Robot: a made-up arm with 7 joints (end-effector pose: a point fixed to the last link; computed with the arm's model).
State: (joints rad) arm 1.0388 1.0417 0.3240 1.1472 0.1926 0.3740 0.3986
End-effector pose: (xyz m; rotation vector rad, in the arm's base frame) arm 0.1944 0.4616 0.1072 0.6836 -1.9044 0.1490
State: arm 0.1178 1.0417 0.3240 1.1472 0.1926 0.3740 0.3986
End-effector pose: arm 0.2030 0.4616 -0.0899 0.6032 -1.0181 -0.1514
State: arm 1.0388 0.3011 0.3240 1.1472 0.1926 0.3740 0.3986
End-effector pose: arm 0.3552 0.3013 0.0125 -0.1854 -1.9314 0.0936
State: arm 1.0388 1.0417 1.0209 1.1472 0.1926 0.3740 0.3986
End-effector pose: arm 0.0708 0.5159 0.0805 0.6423 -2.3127 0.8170
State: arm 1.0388 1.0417 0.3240 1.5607 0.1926 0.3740 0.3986
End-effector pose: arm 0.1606 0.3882 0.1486 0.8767 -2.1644 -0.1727
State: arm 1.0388 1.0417 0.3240 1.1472 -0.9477 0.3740 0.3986
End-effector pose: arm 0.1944 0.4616 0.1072 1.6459 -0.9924 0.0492
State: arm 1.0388 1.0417 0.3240 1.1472 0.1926 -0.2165 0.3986
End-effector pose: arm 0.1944 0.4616 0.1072 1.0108 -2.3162 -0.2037
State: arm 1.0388 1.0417 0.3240 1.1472 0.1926 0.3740 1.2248
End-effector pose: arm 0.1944 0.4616 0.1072 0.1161 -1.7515 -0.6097
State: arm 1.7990 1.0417 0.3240 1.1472 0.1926 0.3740 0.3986
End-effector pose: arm 0.0670 0.4616 0.2116 0.6800 -2.6244 0.4600
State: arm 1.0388 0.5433 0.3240 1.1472 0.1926 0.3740 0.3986
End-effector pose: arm 0.3146 0.3685 0.0365 0.0985 -1.9451 0.1129
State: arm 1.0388 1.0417 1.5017 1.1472 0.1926 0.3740 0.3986
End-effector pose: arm 0.0027 0.5306 0.0145 0.5672 -2.5179 1.3368
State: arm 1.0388 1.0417 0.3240 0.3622 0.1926 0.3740 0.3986
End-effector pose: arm 0.2147 0.5418 -0.0402 0.3168 -1.3318 0.6573
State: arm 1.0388 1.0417 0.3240 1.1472 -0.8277 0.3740 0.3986
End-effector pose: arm 0.1944 0.4616 0.1072 1.5609 -1.1036 0.0606
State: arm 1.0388 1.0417 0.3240 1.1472 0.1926 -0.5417 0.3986
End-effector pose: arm 0.1944 0.4616 0.1072 1.1968 -2.5176 -0.4321
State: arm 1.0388 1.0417 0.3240 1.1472 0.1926 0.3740 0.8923
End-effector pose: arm 0.1944 0.4616 0.1072 0.3466 -1.8408 -0.3136
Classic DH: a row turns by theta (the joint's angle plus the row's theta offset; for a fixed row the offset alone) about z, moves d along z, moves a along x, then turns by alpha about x. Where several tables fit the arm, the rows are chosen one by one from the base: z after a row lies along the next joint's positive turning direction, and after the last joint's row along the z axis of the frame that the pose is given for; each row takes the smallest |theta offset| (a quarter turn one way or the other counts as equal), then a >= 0, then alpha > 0; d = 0 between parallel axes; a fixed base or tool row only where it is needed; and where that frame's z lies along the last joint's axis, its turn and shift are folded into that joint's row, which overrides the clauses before.
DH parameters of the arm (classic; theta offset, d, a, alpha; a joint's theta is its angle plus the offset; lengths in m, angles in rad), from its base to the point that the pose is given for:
base (fixed): 0 0 0 1.5708
joint 1: 1.5708 -0.141 0 1.5708
joint 2: 1.5708 0 0 1.5708
joint 3: 1.5708 -0.243 0 1.5708
joint 4: 0 0 0 -1.5708
joint 5: 0 -0.221 0 -1.5708
joint 6: -1.5708 0 0 1.5708
joint 7: 1.5708 0 0 1.5708
tool (fixed): -1.5708 0 0 0

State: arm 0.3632 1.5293 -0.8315 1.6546 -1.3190 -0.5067 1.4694
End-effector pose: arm 0.1998 0.3586 -0.1080 0.4766 1.4602 -2.1892
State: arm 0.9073 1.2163 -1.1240 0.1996 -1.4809 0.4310 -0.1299
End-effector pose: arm 0.1666 0.5583 -0.1062 1.8118 0.9946 -1.5760
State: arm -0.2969 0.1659 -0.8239 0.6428 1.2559 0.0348 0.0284
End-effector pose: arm -0.0398 0.1145 -0.4377 -0.3688 -0.0419 0.4317
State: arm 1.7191 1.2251 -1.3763 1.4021 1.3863 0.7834 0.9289
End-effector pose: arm 0.2866 0.3321 0.0854 -0.7399 -0.9494 -0.7087
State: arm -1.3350 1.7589 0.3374 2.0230 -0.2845 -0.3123 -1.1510
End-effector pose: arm 0.1333 0.2725 -0.1609 0.4034 -2.0297 -1.2699
